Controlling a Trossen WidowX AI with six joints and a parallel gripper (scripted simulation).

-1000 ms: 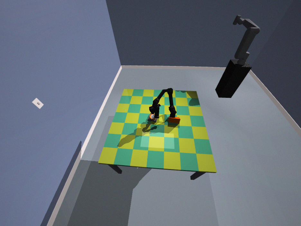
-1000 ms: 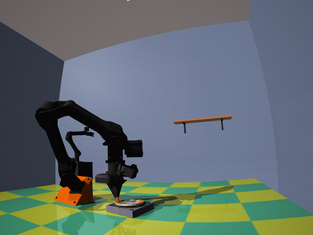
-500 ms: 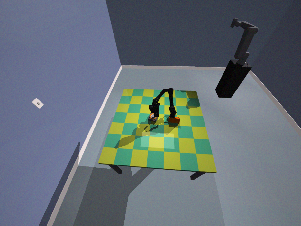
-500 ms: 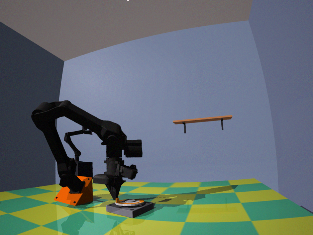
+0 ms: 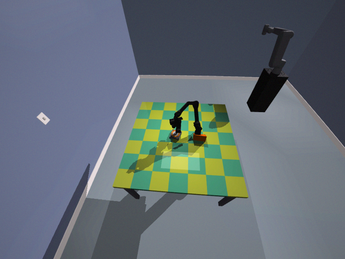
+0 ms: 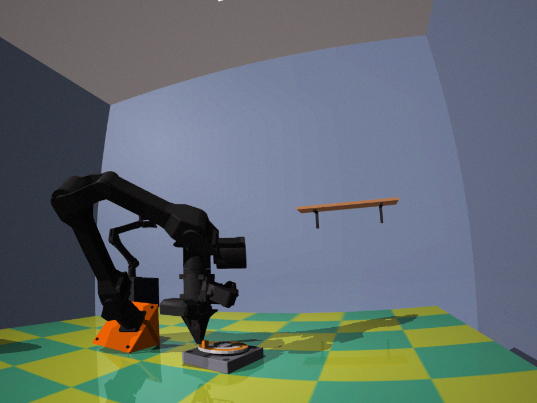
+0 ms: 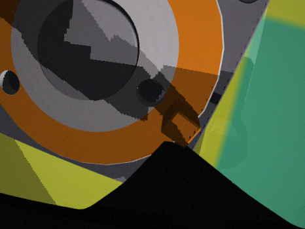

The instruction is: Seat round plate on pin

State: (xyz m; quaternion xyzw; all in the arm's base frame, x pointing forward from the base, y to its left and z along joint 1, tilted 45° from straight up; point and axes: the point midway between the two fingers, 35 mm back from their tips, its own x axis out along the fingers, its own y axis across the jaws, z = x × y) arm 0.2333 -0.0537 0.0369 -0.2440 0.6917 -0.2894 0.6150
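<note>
Now: gripper tip 40 mm to the right of the dark grey square base, 30 mm short of it and 20 mm above it.
</note>
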